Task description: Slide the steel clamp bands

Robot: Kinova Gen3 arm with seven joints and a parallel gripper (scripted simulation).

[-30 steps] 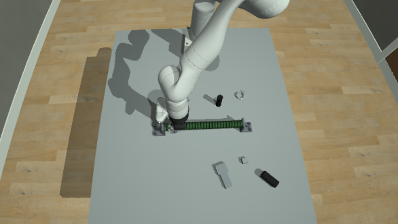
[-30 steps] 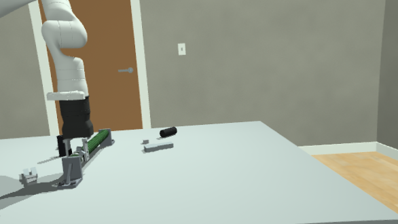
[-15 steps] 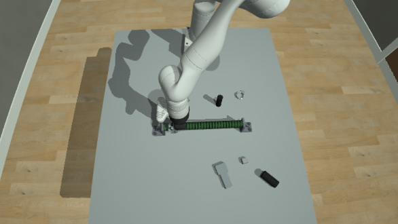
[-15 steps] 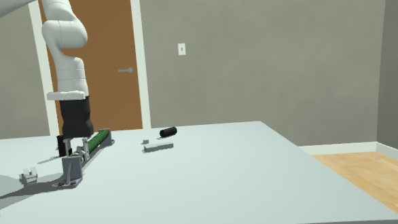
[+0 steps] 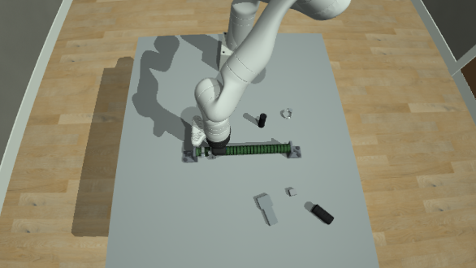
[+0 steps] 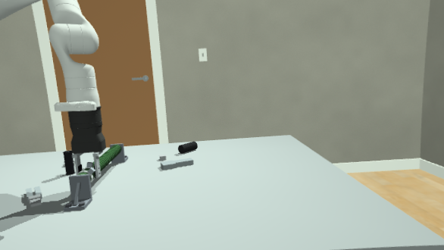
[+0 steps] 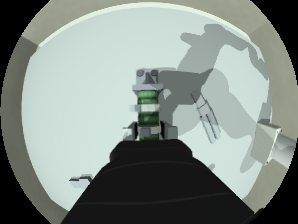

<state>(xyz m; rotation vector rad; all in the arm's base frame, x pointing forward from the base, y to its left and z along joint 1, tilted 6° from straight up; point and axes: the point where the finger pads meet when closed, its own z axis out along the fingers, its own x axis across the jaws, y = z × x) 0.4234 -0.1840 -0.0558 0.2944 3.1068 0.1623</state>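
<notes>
The grey stepped tool is 130 mm behind my hand, 10 mm to the left of it and 50 mm below it. From my hand the other things lie so: small grey cube (200 mm ahead, 250 mm to the left, 50 mm below); black cylinder (90 mm behind, 210 mm to the left, 20 mm below).
</notes>
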